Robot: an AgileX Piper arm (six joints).
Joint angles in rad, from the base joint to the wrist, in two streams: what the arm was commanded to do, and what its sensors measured. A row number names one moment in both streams.
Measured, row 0: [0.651, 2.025, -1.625, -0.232, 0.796, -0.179]
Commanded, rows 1 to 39: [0.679, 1.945, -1.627, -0.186, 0.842, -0.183]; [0.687, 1.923, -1.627, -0.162, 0.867, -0.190]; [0.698, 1.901, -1.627, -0.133, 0.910, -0.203]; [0.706, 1.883, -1.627, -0.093, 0.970, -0.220]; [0.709, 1.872, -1.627, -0.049, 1.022, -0.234]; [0.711, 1.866, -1.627, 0.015, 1.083, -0.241]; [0.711, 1.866, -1.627, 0.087, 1.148, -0.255]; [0.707, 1.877, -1.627, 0.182, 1.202, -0.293]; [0.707, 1.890, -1.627, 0.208, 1.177, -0.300]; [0.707, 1.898, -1.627, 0.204, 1.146, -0.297]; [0.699, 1.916, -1.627, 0.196, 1.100, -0.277]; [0.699, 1.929, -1.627, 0.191, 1.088, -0.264]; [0.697, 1.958, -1.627, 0.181, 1.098, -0.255]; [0.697, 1.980, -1.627, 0.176, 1.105, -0.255]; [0.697, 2.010, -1.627, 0.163, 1.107, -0.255]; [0.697, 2.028, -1.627, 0.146, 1.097, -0.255]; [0.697, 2.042, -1.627, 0.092, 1.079, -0.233]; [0.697, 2.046, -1.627, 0.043, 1.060, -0.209]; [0.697, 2.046, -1.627, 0.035, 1.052, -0.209]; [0.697, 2.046, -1.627, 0.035, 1.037, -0.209]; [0.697, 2.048, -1.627, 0.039, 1.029, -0.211]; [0.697, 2.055, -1.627, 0.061, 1.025, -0.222]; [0.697, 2.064, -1.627, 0.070, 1.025, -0.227]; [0.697, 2.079, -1.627, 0.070, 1.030, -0.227]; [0.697, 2.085, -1.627, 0.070, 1.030, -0.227]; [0.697, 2.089, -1.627, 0.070, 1.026, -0.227]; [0.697, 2.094, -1.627, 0.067, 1.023, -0.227]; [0.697, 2.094, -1.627, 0.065, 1.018, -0.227]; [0.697, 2.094, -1.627, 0.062, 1.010, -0.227]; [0.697, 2.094, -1.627, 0.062, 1.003, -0.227]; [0.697, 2.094, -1.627, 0.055, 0.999, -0.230]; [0.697, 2.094, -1.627, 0.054, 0.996, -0.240]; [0.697, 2.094, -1.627, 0.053, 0.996, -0.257]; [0.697, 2.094, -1.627, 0.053, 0.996, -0.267]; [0.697, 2.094, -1.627, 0.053, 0.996, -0.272]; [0.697, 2.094, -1.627, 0.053, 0.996, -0.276]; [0.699, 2.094, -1.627, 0.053, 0.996, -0.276]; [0.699, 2.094, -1.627, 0.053, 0.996, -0.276]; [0.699, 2.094, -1.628, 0.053, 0.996, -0.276]
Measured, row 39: [0.703, 2.098, -1.625, 0.062, 1.002, -0.260]
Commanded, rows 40 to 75: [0.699, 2.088, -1.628, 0.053, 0.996, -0.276]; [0.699, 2.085, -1.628, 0.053, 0.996, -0.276]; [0.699, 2.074, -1.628, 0.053, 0.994, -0.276]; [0.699, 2.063, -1.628, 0.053, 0.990, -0.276]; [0.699, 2.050, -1.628, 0.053, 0.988, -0.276]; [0.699, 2.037, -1.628, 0.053, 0.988, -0.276]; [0.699, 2.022, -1.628, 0.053, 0.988, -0.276]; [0.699, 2.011, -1.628, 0.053, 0.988, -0.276]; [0.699, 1.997, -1.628, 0.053, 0.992, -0.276]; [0.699, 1.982, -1.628, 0.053, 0.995, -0.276]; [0.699, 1.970, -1.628, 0.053, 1.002, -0.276]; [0.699, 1.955, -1.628, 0.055, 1.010, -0.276]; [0.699, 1.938, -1.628, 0.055, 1.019, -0.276]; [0.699, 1.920, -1.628, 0.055, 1.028, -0.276]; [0.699, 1.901, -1.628, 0.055, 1.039, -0.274]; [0.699, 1.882, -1.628, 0.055, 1.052, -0.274]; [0.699, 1.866, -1.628, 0.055, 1.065, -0.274]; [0.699, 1.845, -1.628, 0.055, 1.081, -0.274]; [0.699, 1.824, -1.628, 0.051, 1.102, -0.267]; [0.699, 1.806, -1.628, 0.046, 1.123, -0.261]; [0.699, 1.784, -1.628, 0.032, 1.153, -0.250]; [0.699, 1.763, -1.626, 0.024, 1.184, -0.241]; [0.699, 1.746, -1.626, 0.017, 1.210, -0.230]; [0.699, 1.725, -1.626, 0.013, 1.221, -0.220]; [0.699, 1.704, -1.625, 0.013, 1.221, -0.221]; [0.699, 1.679, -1.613, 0.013, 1.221, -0.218]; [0.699, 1.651, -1.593, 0.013, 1.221, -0.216]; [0.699, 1.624, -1.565, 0.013, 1.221, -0.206]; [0.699, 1.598, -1.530, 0.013, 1.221, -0.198]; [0.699, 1.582, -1.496, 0.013, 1.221, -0.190]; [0.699, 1.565, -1.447, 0.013, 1.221, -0.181]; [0.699, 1.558, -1.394, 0.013, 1.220, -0.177]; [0.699, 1.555, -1.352, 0.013, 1.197, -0.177]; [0.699, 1.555, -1.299, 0.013, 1.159, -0.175]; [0.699, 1.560, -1.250, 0.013, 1.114, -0.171]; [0.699, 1.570, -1.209, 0.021, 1.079, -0.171]
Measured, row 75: [0.703, 1.558, -1.355, 0.017, 1.193, -0.184]
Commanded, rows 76 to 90: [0.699, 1.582, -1.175, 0.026, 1.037, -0.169]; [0.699, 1.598, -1.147, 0.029, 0.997, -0.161]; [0.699, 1.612, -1.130, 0.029, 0.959, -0.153]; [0.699, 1.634, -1.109, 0.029, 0.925, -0.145]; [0.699, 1.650, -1.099, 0.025, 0.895, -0.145]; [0.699, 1.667, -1.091, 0.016, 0.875, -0.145]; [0.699, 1.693, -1.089, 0.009, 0.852, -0.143]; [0.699, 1.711, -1.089, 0.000, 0.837, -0.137]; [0.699, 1.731, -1.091, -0.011, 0.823, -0.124]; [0.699, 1.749, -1.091, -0.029, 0.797, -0.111]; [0.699, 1.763, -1.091, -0.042, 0.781, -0.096]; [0.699, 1.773, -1.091, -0.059, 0.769, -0.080]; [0.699, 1.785, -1.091, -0.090, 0.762, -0.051]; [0.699, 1.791, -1.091, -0.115, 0.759, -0.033]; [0.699, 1.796, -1.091, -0.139, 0.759, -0.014]
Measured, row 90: [0.703, 1.774, -1.092, -0.050, 0.788, -0.087]
